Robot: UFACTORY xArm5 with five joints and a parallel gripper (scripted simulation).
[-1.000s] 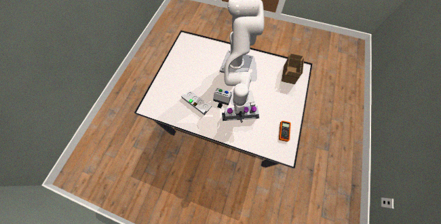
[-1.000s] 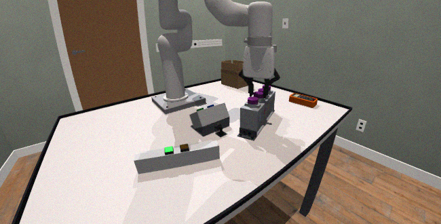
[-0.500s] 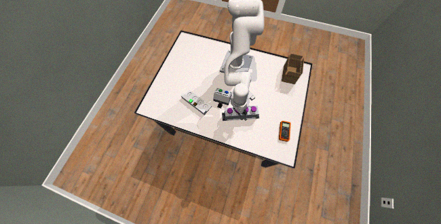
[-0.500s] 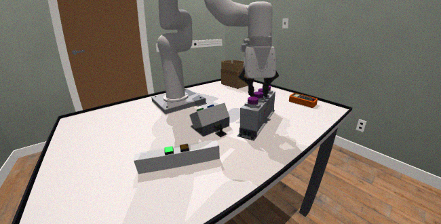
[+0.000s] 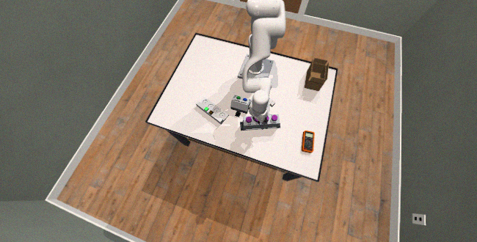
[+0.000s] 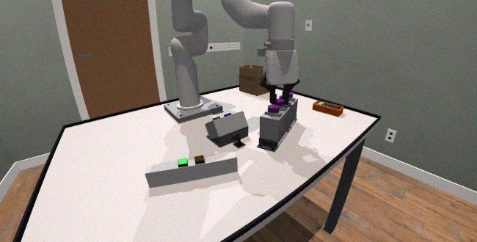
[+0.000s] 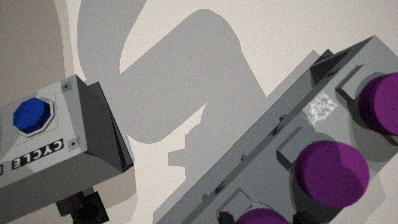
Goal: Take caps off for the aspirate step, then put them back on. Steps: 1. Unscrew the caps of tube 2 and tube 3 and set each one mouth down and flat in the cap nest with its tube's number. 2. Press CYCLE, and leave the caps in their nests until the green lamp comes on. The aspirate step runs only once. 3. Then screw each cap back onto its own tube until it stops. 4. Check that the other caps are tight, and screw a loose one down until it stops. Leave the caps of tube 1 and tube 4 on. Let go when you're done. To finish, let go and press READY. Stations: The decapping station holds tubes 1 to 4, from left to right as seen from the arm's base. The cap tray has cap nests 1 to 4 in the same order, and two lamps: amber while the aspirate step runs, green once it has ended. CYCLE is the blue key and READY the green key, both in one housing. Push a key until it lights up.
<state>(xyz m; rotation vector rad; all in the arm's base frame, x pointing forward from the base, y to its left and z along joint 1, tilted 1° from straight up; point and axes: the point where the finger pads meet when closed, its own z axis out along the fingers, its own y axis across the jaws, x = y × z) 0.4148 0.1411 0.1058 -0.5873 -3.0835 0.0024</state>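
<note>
The purple cap is 20 mm behind my hand, 50 mm to the left of it and 20 mm below it. From my hand the other things lie so: key housing: 100 mm behind, 140 mm to the right, 80 mm below; then blue key: 120 mm behind, 120 mm to the right, 60 mm below; then grey decapping station: 10 mm behind, 20 mm to the left, 130 mm below.
</note>
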